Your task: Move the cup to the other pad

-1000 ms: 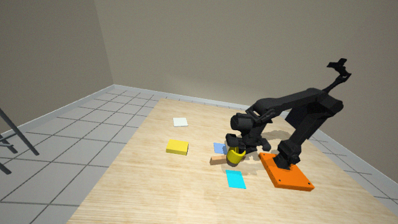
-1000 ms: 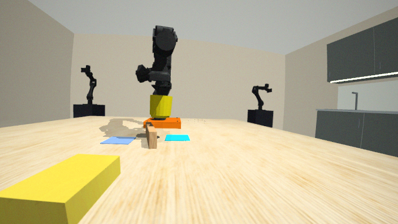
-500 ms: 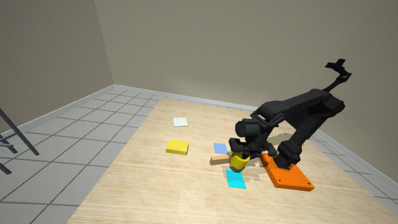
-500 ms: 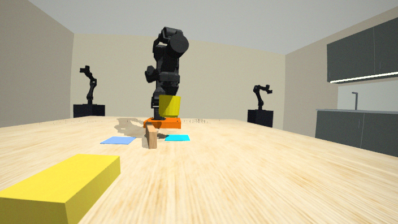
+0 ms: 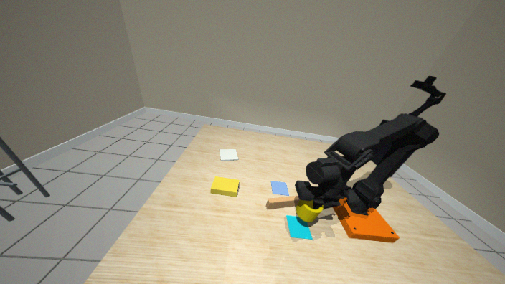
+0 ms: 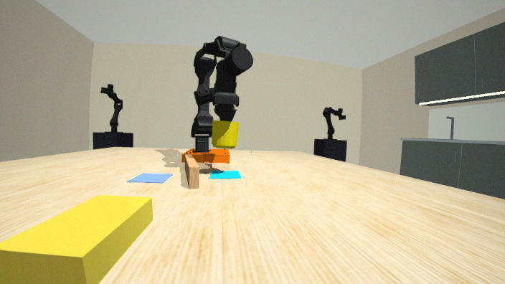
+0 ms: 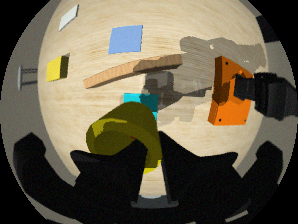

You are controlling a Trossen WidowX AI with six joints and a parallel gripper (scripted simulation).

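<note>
Right now my gripper tip is 12 cm above the cyan pad, 3 cm short of it and 1 cm to the right of it. From my gripper tip the other things lie so: yellow block (34 cm ahead, 9 cm to the right, 9 cm below); then yellow cup (2 cm ahead); then wooden bar (9 cm below, 8 cm to the right, 6 cm ahead).
</note>
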